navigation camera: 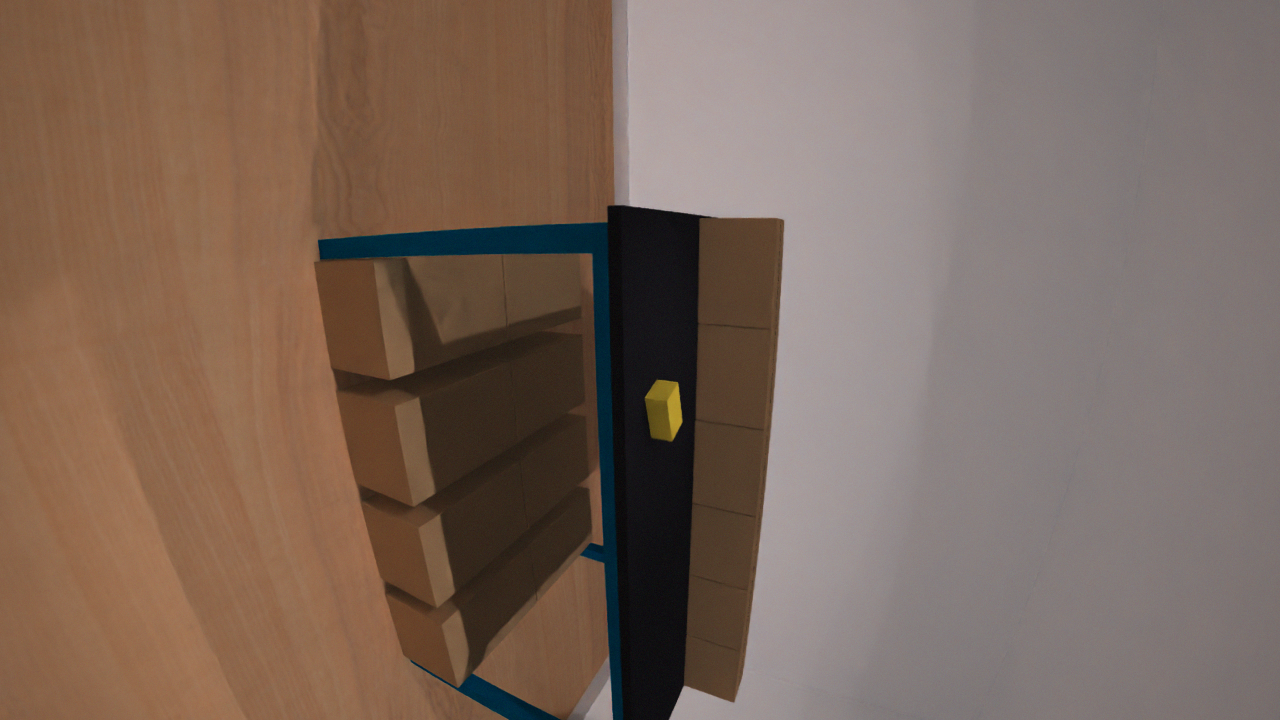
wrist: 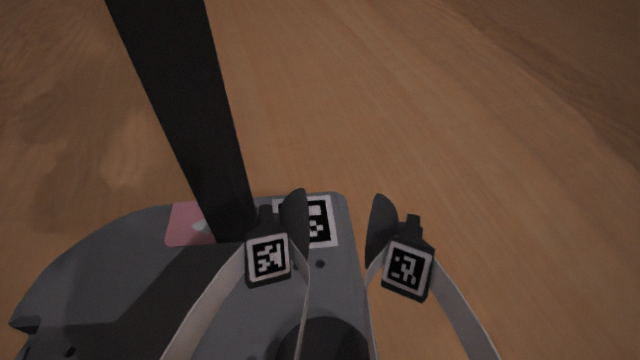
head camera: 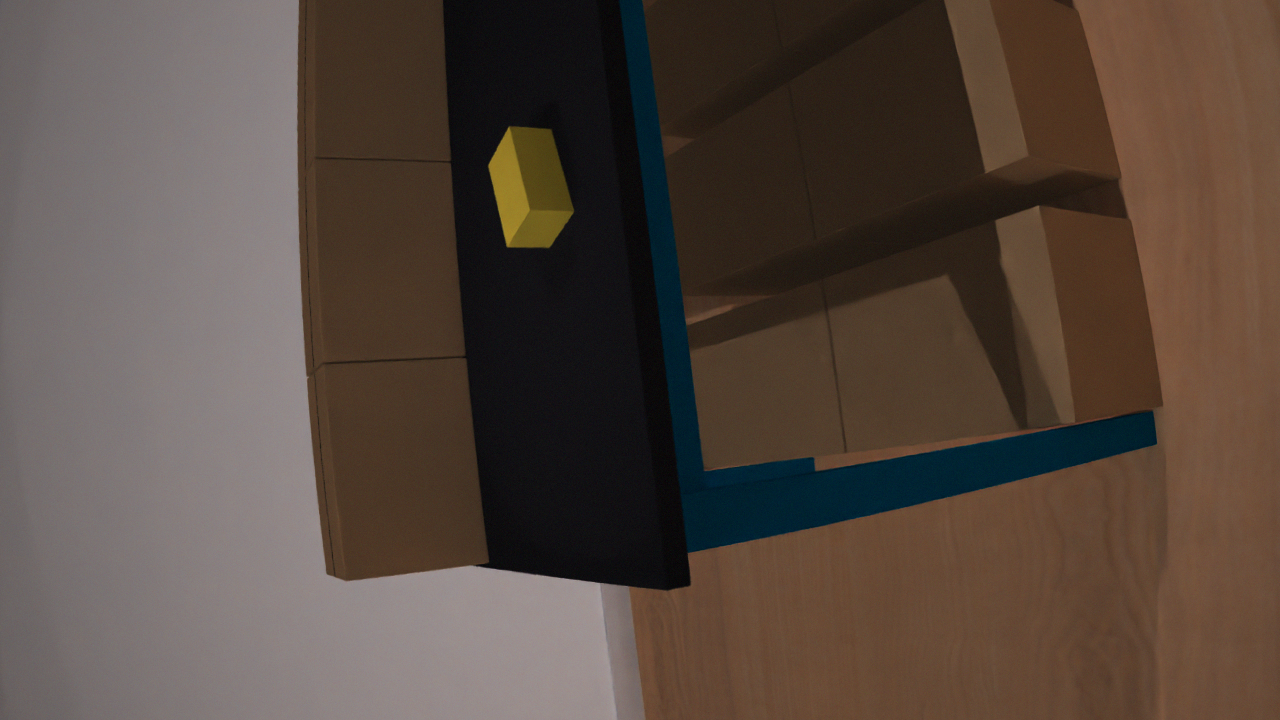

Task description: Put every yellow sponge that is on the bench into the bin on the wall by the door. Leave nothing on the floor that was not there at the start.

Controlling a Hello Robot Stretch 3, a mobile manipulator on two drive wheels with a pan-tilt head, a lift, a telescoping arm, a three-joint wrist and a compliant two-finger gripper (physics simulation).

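Places are measured from the robot's base along level axes (x back, y right, z up), in centimetres.
Where they show: gripper, fingertip midpoint: (wrist: 337, 215).
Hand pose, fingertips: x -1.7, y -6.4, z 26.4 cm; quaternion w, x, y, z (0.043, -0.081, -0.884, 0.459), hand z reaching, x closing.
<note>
Each offset is from my fingertips to the top centre of the thing. "*": to the spot under its first point. Level surfaces: height alone.
A yellow sponge @[dx -83.3, dy +17.9, dz +69.5 cm] (head camera: 532, 188) (navigation camera: 663, 410) lies on the black top of the bench @[dz +65.0 cm] (head camera: 563, 402) (navigation camera: 657, 295), between the bench's front edge and a row of cardboard boxes. My gripper (wrist: 337, 215) is open, with nothing between its two fingertips; it hangs above my own grey base in the wrist view. The sponge and the bench do not show in the wrist view. The bin and the door do not show in these views.
Cardboard boxes @[dx -115.9, dy +11.3, dz +83.0 cm] (head camera: 384, 259) (navigation camera: 732, 376) stand in a row along the back of the bench top. More boxes @[* dx -68.1, dy +5.1, dz -10.7 cm] (head camera: 1100, 313) (navigation camera: 353, 317) stand under the bench, within its blue frame @[* dx -66.4, dy -12.3, dz +30.3 cm] (head camera: 921, 479) (navigation camera: 465, 241). My dark mast (wrist: 185, 115) rises from the base (wrist: 125, 240).
</note>
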